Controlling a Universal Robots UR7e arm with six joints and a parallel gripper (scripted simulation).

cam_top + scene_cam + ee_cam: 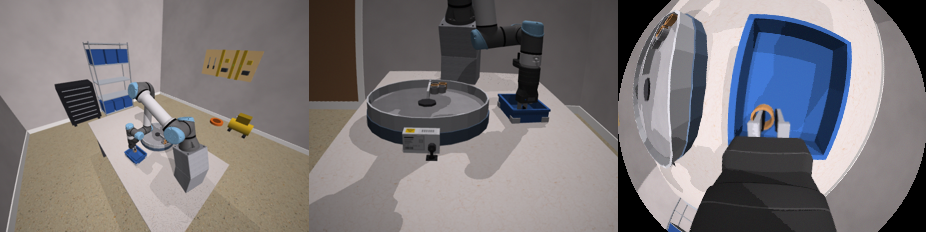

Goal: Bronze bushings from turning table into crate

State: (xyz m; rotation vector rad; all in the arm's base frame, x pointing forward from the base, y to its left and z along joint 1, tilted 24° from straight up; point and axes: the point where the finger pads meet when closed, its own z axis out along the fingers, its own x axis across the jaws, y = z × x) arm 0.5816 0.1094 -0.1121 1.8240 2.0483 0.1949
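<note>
My gripper is now 5 cm past the blue crate and 3 cm to the right of it. Round my hand: grey turning table 34 cm to the right, 5 cm behind, 2 cm above.
</note>
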